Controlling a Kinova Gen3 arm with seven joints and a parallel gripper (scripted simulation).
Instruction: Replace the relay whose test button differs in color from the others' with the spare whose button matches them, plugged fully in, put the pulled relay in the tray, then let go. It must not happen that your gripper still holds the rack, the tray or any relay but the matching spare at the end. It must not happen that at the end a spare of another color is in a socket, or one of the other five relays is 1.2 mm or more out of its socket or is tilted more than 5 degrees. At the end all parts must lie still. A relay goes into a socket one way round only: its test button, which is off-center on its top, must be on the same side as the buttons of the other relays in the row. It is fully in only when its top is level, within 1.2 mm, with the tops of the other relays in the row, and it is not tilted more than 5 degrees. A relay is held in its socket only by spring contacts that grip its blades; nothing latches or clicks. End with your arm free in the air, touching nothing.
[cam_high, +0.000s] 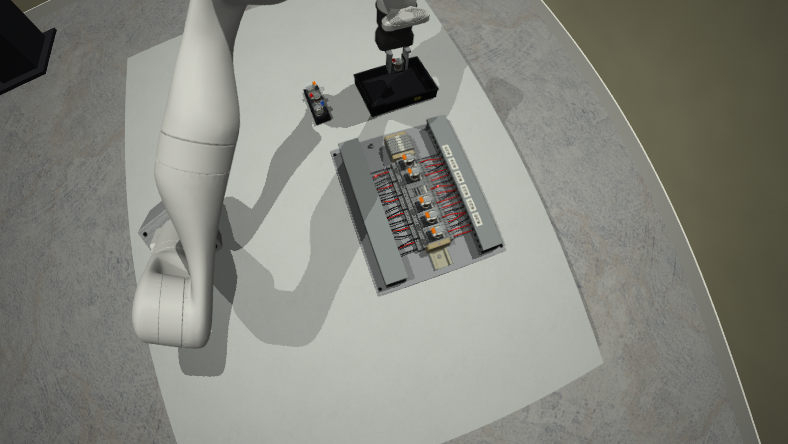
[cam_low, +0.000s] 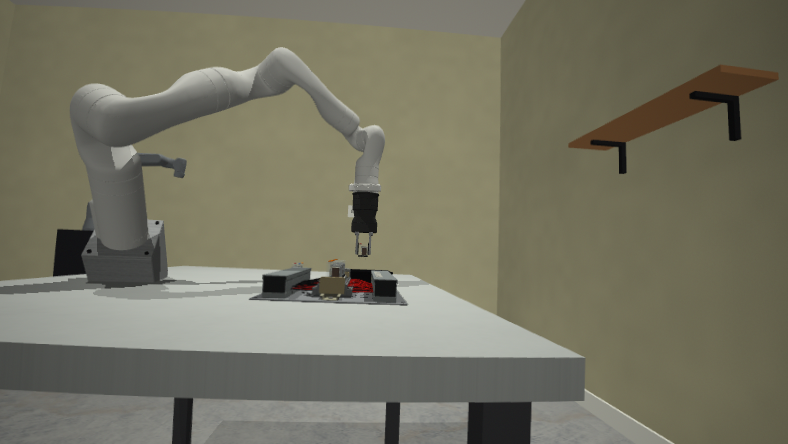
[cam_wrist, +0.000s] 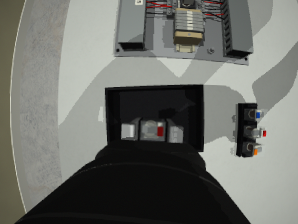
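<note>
Right now my hand is 8 cm above the black tray.
</note>
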